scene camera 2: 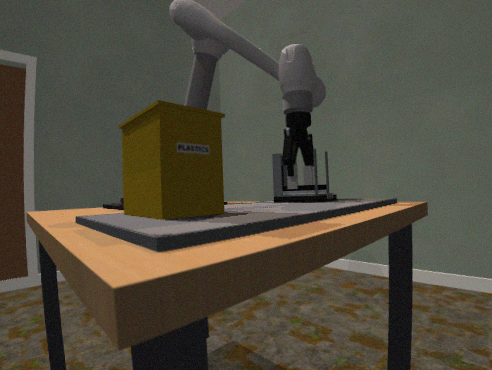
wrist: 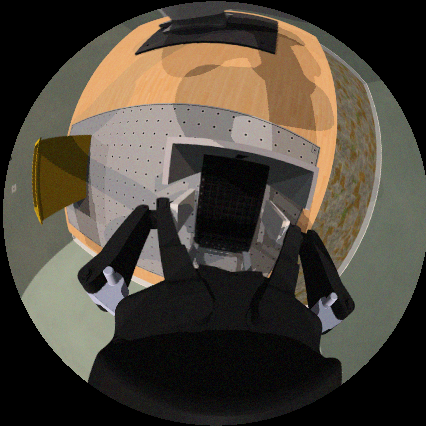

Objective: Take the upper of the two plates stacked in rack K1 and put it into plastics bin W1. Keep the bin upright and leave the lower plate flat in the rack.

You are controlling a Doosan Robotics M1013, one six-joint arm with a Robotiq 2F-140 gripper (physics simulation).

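Frame: origin at the arm's base, x right, y ahead, z up, level; millimetres.
Seen in the pictures: gripper, fingertip midpoint: [scene camera 2: 301,188] [wrist: 229,204].
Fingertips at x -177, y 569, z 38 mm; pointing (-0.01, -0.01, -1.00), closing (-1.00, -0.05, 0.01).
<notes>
A point is followed by its place in that frame.
My gripper [scene camera 2: 300,180] {x -177, y 569, z 38 mm} [wrist: 229,204] {x -177, y 569, z 38 mm} points down over rack K1 [scene camera 2: 278,172] {x -128, y 524, z 89 mm} [wrist: 167,160] {x -130, y 519, z 145 mm}, fingers partly spread and open, with one fingertip on each side of the black plate stack. In the wrist view a gap shows between each pale fingertip pad and the black plate [wrist: 232,200] {x -179, y 561, z 47 mm}. The dark stack [scene camera 2: 318,187] {x -165, y 632, z 40 mm} lies level and low in the rack in the scene view. The two plates cannot be told apart, and the lower one is hidden from above. Plastics bin W1 [scene camera 2: 192,180] {x 258, y 625, z 59 mm} [wrist: 65,172] {x 188, y 547, z 76 mm}, yellow with a PLASTICS label, stands upright.
The bin and rack stand on a grey perforated board [scene camera 2: 260,217] {x 227, y 739, z 0 mm} [wrist: 130,145] {x 20, y 501, z 0 mm} on a wooden table [scene camera 2: 150,270] {x 435, y 811, z -13 mm} [wrist: 135,75] {x 88, y 304, z -13 mm}. Thin upright posts [scene camera 2: 327,172] {x -214, y 638, z 83 mm} rise at the rack's side near the fingers. The dark base plate of the arm [wrist: 250,37] {x -161, y 150, z -3 mm} lies at the table's far edge in the wrist view.
</notes>
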